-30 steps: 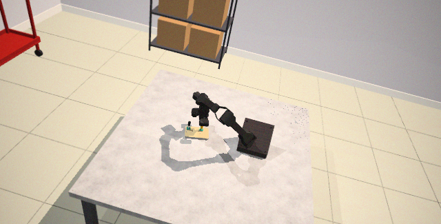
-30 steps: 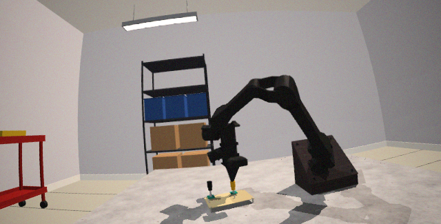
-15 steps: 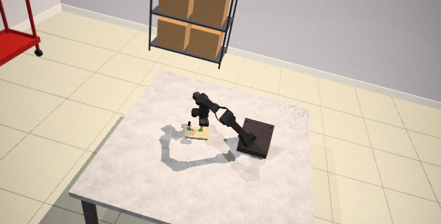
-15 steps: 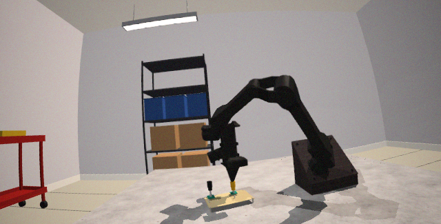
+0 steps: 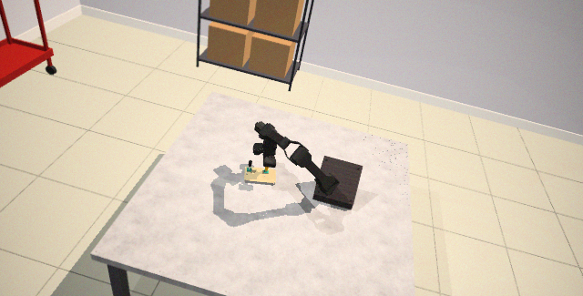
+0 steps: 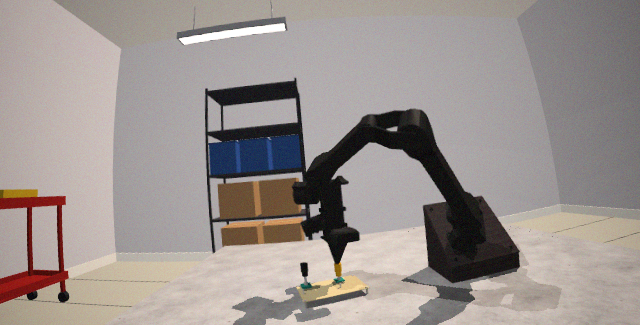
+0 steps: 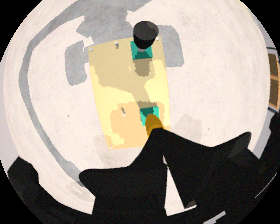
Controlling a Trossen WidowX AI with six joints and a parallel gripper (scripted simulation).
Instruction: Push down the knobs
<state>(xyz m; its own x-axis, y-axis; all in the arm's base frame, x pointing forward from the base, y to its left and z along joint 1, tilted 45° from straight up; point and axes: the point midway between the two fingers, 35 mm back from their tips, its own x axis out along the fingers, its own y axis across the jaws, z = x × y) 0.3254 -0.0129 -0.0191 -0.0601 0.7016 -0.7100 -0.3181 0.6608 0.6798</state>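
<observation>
Now: gripper tip 2 cm above the orange knob. From my gripper tip the other things lie so: black knob 8 cm ahead, 3 cm to the left.
</observation>
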